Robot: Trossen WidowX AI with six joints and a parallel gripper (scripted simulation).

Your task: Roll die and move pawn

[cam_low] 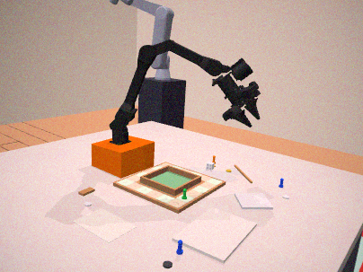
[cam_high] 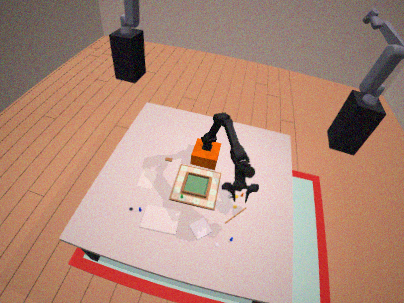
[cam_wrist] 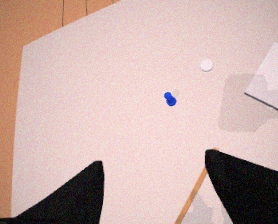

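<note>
Right now the white die is 160 mm behind my gripper tip, 40 mm to the right of it and 210 mm below it. Also, from my gripper tip: green dice tray (160 mm behind, 270 mm to the right, 210 mm below); orange pawn (190 mm behind, 30 mm to the left, 210 mm below); wooden stick (40 mm behind, 20 mm to the left, 220 mm below).
</note>
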